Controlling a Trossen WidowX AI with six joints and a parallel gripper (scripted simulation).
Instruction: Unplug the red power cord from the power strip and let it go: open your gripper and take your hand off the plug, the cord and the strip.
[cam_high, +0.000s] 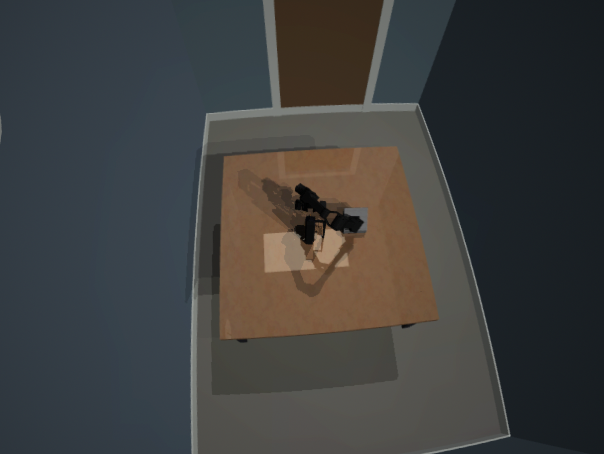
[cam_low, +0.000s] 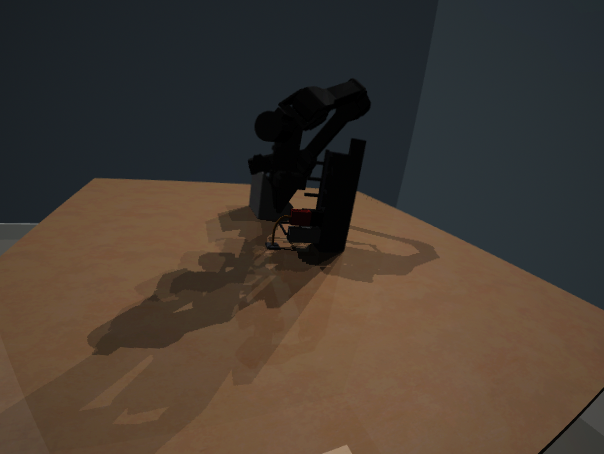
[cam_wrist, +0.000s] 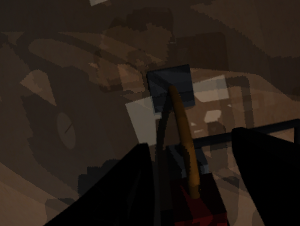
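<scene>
Right now the red plug is 8 cm to the left of my gripper tip.
</scene>
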